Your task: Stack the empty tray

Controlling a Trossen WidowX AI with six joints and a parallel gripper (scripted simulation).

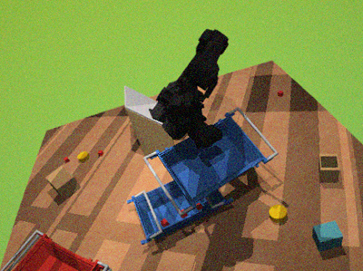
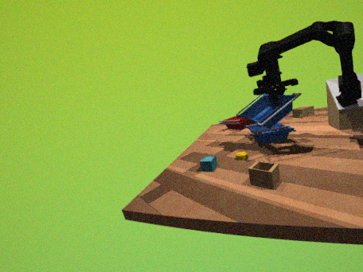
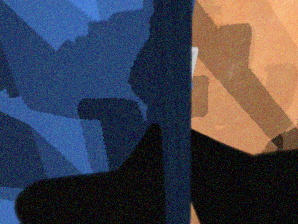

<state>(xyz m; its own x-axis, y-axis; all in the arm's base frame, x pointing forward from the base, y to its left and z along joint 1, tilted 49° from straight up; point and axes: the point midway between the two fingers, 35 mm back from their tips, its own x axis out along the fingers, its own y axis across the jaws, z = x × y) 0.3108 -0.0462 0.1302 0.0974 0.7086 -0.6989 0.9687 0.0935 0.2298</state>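
Right now my gripper tip is 7 cm short of the blue tray and 2 cm to the right of it. Round my gripper tip: brown box: 35 cm to the left, 16 cm below, 15 cm ahead; then tan block: 51 cm to the right, 30 cm behind, 15 cm below; then teal cube: 34 cm ahead, 20 cm to the left, 16 cm below.
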